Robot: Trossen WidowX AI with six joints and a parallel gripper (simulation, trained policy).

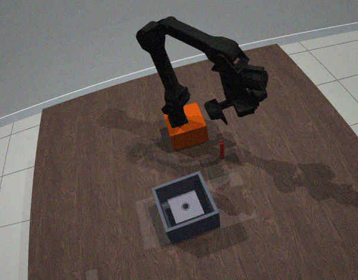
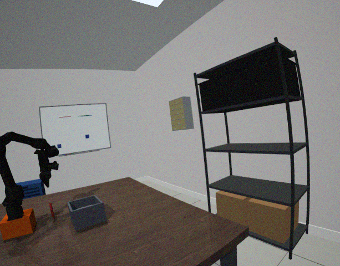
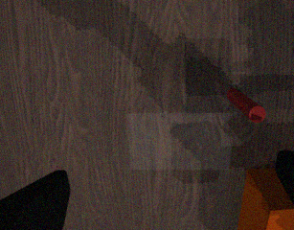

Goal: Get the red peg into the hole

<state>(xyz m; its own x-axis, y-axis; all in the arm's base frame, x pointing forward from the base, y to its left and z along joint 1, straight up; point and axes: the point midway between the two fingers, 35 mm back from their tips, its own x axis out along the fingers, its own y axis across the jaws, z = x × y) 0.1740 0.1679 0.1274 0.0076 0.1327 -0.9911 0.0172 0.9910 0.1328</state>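
The red peg lies 10 mm behind my gripper tip, 70 mm to the right of it and 140 mm below it. Also, from my gripper tip: pale plate (170 mm ahead, 250 mm to the right, 130 mm below); then grey-blue box (170 mm ahead, 250 mm to the right, 150 mm below).
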